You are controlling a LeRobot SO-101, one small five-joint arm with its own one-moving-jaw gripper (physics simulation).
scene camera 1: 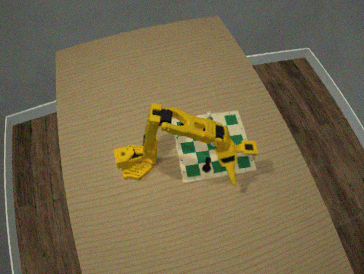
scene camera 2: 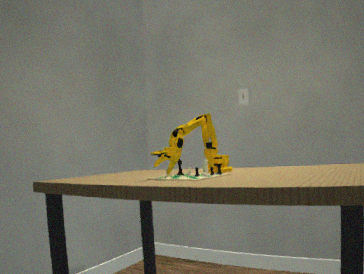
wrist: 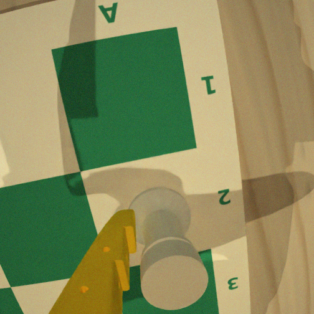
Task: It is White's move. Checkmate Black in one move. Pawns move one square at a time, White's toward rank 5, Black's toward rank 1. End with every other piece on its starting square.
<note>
In view: a chessboard (scene camera 1: 192,153) and a white rook (wrist: 170,268).
The chessboard shows as well in the wrist view (wrist: 106,106).
</note>
